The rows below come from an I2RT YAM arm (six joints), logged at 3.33 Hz.
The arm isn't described. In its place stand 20 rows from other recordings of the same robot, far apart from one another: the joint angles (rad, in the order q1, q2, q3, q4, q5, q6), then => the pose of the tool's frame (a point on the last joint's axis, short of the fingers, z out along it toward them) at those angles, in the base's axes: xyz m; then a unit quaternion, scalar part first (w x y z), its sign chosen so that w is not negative.
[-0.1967 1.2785 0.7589 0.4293 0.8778 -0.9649] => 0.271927 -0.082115 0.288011 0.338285 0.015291 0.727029 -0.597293
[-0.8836 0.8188 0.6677 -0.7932 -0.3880 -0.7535] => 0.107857 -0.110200 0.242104 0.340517 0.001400 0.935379 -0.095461
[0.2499 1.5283 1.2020 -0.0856 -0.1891 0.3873] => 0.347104 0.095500 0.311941 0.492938 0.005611 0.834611 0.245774
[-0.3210 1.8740 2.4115 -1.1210 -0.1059 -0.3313] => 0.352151 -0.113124 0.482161 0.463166 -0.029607 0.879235 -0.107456
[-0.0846 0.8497 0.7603 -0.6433 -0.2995 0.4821] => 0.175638 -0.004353 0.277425 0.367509 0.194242 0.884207 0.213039
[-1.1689 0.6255 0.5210 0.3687 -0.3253 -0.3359] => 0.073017 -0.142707 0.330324 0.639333 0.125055 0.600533 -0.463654
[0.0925 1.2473 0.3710 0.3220 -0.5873 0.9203] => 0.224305 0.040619 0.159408 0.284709 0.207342 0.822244 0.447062
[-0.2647 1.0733 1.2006 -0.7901 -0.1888 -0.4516] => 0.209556 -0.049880 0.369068 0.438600 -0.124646 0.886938 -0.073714
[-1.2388 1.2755 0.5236 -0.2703 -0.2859 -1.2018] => 0.081033 -0.204241 0.150273 0.220859 -0.020957 0.953348 -0.204720
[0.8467 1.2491 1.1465 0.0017 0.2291 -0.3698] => 0.201151 0.215255 0.387604 0.667334 -0.358250 0.648618 0.074948
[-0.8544 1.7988 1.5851 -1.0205 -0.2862 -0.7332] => 0.248935 -0.270594 0.275263 0.216493 0.035253 0.975450 -0.019636
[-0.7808 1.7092 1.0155 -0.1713 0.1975 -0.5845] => 0.246408 -0.253986 0.181572 0.208498 0.125416 0.925970 -0.288754
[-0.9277 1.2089 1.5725 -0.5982 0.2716 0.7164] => 0.135981 -0.197387 0.478437 0.599161 0.626844 0.468009 -0.170410
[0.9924 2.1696 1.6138 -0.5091 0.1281 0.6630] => 0.256131 0.383992 0.157653 0.214604 -0.142612 0.955745 0.141981
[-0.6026 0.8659 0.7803 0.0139 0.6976 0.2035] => 0.151147 -0.131741 0.346163 0.577985 0.484012 0.541465 -0.372132
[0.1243 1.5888 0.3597 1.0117 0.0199 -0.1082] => 0.268394 0.032821 0.143090 0.626233 -0.084236 0.775067 -0.002716
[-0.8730 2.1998 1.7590 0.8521 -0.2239 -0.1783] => 0.341551 -0.395020 0.320170 0.749836 0.097432 0.543688 -0.364220
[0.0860 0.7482 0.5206 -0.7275 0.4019 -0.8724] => 0.141066 -0.001815 0.209119 0.201373 -0.376883 0.856516 -0.289461
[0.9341 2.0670 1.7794 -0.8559 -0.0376 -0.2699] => 0.262337 0.357039 0.233980 0.194416 -0.556604 0.803066 0.086482
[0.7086 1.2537 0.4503 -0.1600 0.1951 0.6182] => 0.166313 0.133457 0.140223 0.291734 -0.013815 0.950046 0.110054
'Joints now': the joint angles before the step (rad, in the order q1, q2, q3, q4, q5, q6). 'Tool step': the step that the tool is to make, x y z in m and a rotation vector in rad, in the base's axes. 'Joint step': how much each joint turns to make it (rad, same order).
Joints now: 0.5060, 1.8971, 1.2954, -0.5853, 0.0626, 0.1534
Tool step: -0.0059, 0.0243, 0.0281, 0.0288, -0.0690, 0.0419
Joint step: 0.0638, -0.0292, 0.0643, -0.0207, 0.0186, 0.0156
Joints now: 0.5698, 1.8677, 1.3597, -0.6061, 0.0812, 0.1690
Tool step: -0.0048, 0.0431, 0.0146, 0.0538, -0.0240, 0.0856
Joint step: 0.0930, 0.0483, 0.1143, -0.0167, -0.0232, 0.0205
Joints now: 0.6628, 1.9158, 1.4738, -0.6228, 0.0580, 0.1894
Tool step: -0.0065, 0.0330, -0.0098, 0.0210, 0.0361, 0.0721
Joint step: 0.0675, 0.0730, 0.0657, -0.0075, -0.0367, 0.0147
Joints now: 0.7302, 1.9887, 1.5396, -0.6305, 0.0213, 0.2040
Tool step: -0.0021, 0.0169, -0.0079, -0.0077, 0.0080, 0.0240
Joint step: 0.0325, 0.0479, 0.0400, -0.0035, 0.0041, 0.0074
